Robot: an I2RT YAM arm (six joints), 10 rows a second.
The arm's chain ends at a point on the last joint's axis. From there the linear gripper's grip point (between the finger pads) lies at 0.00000 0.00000 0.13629 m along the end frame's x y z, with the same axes.
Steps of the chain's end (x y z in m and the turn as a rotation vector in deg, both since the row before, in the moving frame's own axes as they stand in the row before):
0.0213, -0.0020, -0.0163, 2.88, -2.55, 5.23
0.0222, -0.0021, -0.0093, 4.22, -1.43, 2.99
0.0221, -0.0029, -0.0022, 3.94, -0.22, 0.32
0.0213, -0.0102, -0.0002, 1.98, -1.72, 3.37
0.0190, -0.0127, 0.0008, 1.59, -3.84, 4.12
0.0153, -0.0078, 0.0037, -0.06, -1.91, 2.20
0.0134, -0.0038, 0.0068, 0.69, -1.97, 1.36
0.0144, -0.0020, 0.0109, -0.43, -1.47, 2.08
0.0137, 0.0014, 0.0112, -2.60, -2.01, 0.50
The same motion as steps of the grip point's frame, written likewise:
0.0156, -0.0091, -0.0166, 2.88, -2.55, 5.23
0.0191, -0.0122, -0.0097, 4.22, -1.43, 2.99
0.0216, -0.0123, -0.0025, 3.94, -0.22, 0.32
0.0174, -0.0150, -0.0003, 1.98, -1.72, 3.37
0.0100, -0.0168, 0.0004, 1.59, -3.84, 4.12
0.0108, -0.0077, 0.0036, -0.06, -1.91, 2.20
0.0087, -0.0055, 0.0067, 0.69, -1.97, 1.36
0.0109, -0.0010, 0.0109, -0.43, -1.47, 2.08
0.0089, 0.0076, 0.0110, -2.60, -2.01, 0.50

